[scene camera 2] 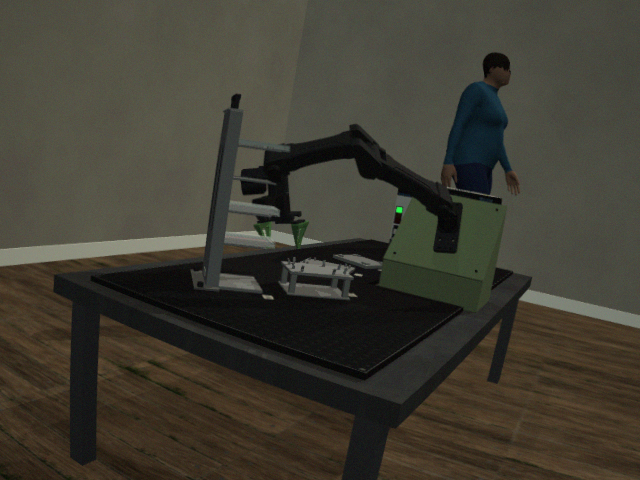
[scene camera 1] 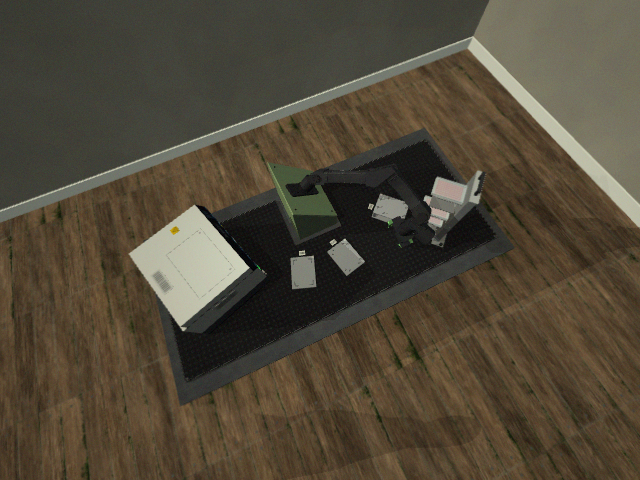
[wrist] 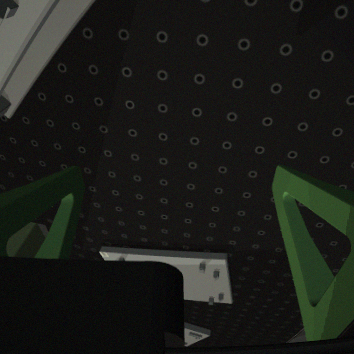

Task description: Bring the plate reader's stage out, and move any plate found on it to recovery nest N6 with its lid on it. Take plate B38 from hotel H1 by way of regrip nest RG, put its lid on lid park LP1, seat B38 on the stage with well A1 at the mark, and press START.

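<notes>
The white plate reader stands at the left in scene camera 1; no extended stage shows. Hotel H1 stands at the right end with pink-topped plates on several levels; B38 cannot be told apart. Regrip nest RG is a raised pinned platform beside the hotel. Lid park LP1 lies flat nearer the middle, with another flat nest, likely N6, left of it. My gripper is open and empty, pointing down above the mat near the hotel and RG.
The green arm pedestal stands at the mat's back edge, between reader and RG. The arm reaches over RG's side toward the hotel shelves, close beside them. A person in blue stands beyond the table.
</notes>
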